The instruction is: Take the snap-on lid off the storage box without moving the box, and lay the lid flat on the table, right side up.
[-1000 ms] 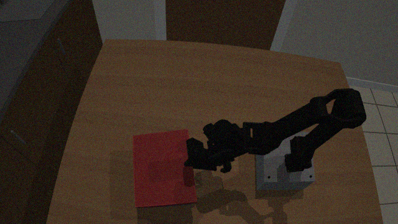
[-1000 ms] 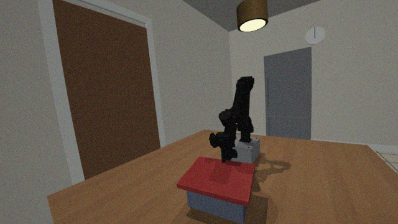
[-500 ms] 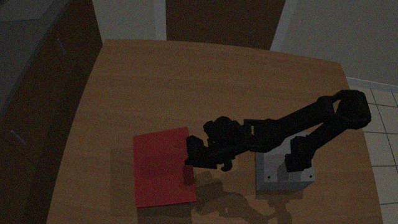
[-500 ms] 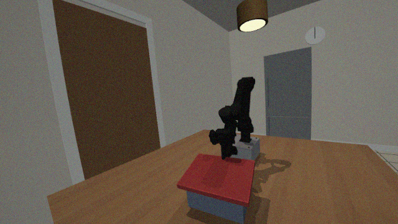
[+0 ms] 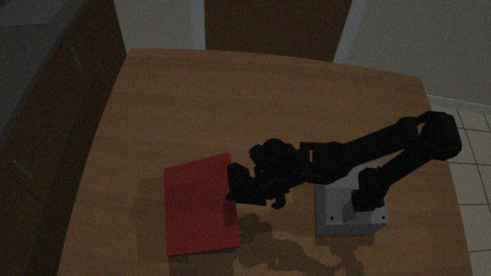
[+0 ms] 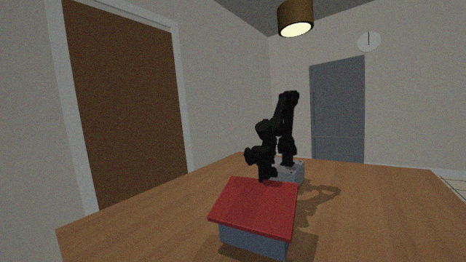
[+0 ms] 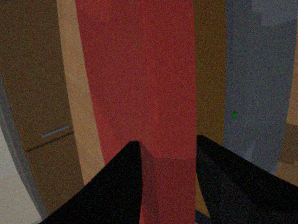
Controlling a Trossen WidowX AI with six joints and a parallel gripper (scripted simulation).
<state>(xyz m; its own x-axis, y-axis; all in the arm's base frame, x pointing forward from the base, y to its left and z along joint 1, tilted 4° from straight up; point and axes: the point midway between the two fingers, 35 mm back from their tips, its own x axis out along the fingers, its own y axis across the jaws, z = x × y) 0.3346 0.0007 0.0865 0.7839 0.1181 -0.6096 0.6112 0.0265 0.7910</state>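
Right now my gripper tip is 80 mm short of the red lid, 20 mm above it and 10 mm to the right of it. From my gripper tip the other things lie so: blue-grey storage box: 90 mm below, 60 mm ahead, 10 mm to the left.
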